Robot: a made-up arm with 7 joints. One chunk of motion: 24 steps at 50 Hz.
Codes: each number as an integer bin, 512 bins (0 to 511) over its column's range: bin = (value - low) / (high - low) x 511, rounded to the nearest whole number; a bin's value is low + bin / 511 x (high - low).
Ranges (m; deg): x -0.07..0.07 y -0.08..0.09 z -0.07..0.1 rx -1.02..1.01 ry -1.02..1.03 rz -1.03..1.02
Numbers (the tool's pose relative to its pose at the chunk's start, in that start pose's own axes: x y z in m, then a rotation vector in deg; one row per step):
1: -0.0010 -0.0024 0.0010 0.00 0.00 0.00
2: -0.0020 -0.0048 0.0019 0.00 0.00 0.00
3: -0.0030 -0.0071 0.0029 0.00 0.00 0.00
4: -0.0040 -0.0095 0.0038 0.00 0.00 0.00
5: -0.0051 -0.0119 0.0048 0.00 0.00 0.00
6: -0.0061 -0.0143 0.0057 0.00 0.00 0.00
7: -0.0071 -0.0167 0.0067 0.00 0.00 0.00
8: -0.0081 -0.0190 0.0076 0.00 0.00 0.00
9: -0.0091 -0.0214 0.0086 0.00 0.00 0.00
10: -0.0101 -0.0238 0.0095 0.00 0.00 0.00
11: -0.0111 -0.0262 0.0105 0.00 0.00 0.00
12: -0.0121 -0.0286 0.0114 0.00 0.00 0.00
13: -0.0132 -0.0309 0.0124 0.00 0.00 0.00
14: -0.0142 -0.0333 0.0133 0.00 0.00 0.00
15: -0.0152 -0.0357 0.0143 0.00 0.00 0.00
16: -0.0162 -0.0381 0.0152 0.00 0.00 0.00
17: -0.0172 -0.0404 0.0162 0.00 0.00 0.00
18: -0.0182 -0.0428 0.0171 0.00 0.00 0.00
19: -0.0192 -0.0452 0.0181 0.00 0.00 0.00
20: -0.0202 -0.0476 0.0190 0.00 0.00 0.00
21: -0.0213 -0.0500 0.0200 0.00 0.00 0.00
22: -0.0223 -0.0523 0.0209 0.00 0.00 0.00
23: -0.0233 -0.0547 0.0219 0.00 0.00 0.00
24: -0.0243 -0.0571 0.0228 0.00 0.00 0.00
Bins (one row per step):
1: 252 233 213 257 254 257
2: 248 226 216 257 254 257
3: 245 219 219 257 254 257
4: 241 212 222 257 254 257
5: 237 205 225 257 254 257
6: 233 197 228 257 254 257
7: 230 190 231 257 254 257
8: 226 183 233 257 254 257
9: 222 176 236 257 254 257
10: 219 169 239 257 254 257
11: 215 162 242 257 254 257
12: 211 155 245 257 254 257
13: 207 148 248 257 254 257
14: 204 140 250 257 254 257
15: 200 133 253 257 254 257
16: 196 126 256 257 254 257
17: 193 119 259 257 254 257
18: 189 112 262 257 254 257
19: 185 105 265 257 254 257
20: 182 97 268 257 254 257
21: 178 90 271 257 254 257
22: 174 83 273 257 254 257
23: 170 76 276 257 254 257
24: 167 69 279 257 254 257

